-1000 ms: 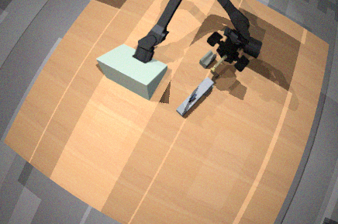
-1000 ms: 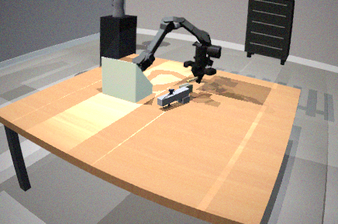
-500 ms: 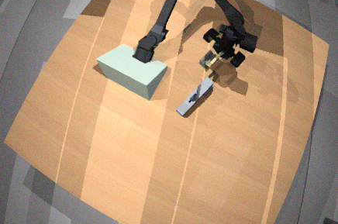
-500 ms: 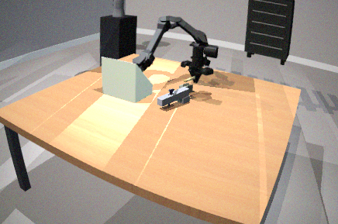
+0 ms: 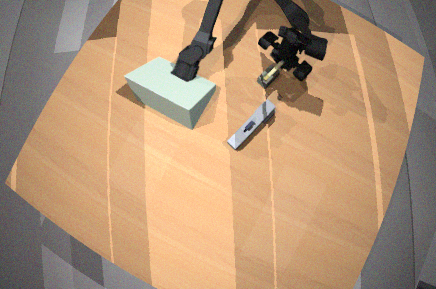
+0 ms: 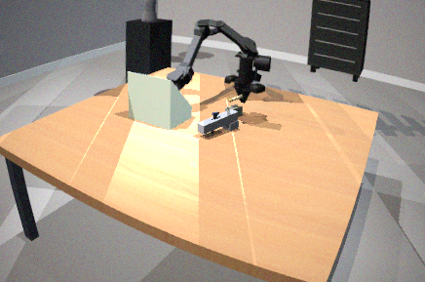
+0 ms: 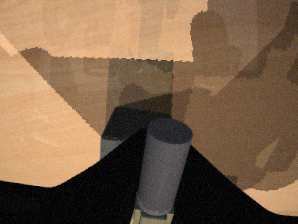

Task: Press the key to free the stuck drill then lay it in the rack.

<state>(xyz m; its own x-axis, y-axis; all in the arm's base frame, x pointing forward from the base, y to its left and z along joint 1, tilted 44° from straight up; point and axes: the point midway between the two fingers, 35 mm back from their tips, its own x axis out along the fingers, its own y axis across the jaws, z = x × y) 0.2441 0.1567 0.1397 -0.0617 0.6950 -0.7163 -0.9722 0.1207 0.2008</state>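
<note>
The grey rack is 2 cm behind my gripper tip, 4 cm to the right of it and 3 cm below it. From my gripper tip the other things lie so: drill (1 cm behind, 4 cm to the right, 3 cm above); then dark blue key (1 cm ahead, 25 cm to the right).
</note>
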